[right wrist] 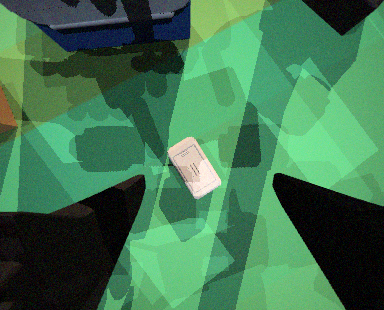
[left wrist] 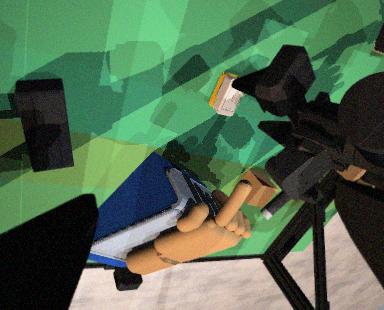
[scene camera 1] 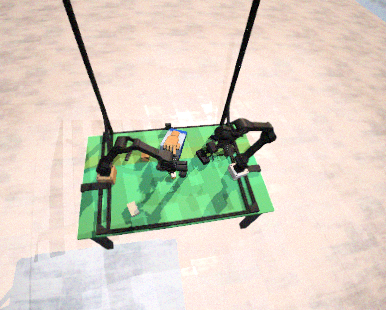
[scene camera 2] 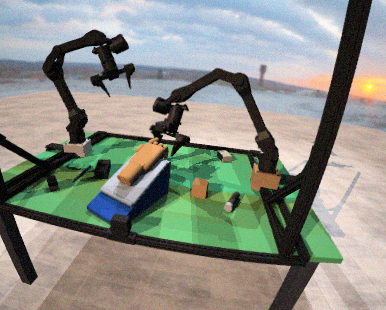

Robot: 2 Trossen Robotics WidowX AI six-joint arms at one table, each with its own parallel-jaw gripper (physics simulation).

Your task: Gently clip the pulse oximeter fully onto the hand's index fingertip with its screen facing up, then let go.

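Places are measured from the left arm's base along level axes (x ahead, y left, z up), in millimetres.
Where they show: left gripper, fingertip midpoint: [left wrist: 216, 198] [scene camera 2: 120, 93]; right gripper, fingertip midpoint: [right wrist: 208, 180] [left wrist: 247, 105]; left arm's base at its link origin: [scene camera 1: 239, 168] [scene camera 2: 77, 141]; right arm's base at its link origin: [scene camera 1: 105, 172] [scene camera 2: 266, 169].
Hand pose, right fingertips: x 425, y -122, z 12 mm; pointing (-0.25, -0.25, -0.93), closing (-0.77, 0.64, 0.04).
Each offset is from my right fingertips to the top centre of the thing.
The pulse oximeter @(dx +3, dy -10, dz -39 mm) [scene camera 1: 173, 175] [left wrist: 227, 95] [right wrist: 195, 168], a small whitish block with a yellow edge, lies on the green table, its printed pale face up. The tan hand [scene camera 1: 173, 142] [scene camera 2: 142, 162] [left wrist: 200, 245] rests palm down on a sloped wedge, its index finger [left wrist: 234, 202] stretched out past the others and bare. My right gripper [scene camera 2: 164, 142] [left wrist: 247, 105] [right wrist: 208, 180] is open and empty above the oximeter, which shows between its fingers in the right wrist view. My left gripper [scene camera 2: 120, 91] is open and empty, high above the table to the side of the hand.
The blue and grey wedge [scene camera 2: 159, 186] [left wrist: 130, 192] [right wrist: 165, 38] carries the hand. An orange block @(dx +139, dy -202, dz -21 mm) [scene camera 2: 200, 188] [left wrist: 260, 190] and a dark cylinder @(dx +246, dy -262, dz -44 mm) [scene camera 2: 232, 201] lie beside it. A black block @(dx -242, dy -70, dz -36 mm) [scene camera 2: 102, 169] [left wrist: 45, 125] stands on its other side. A pale block @(dx +311, dy +139, dz -41 mm) [scene camera 1: 132, 209] [scene camera 2: 225, 156] lies farther off.
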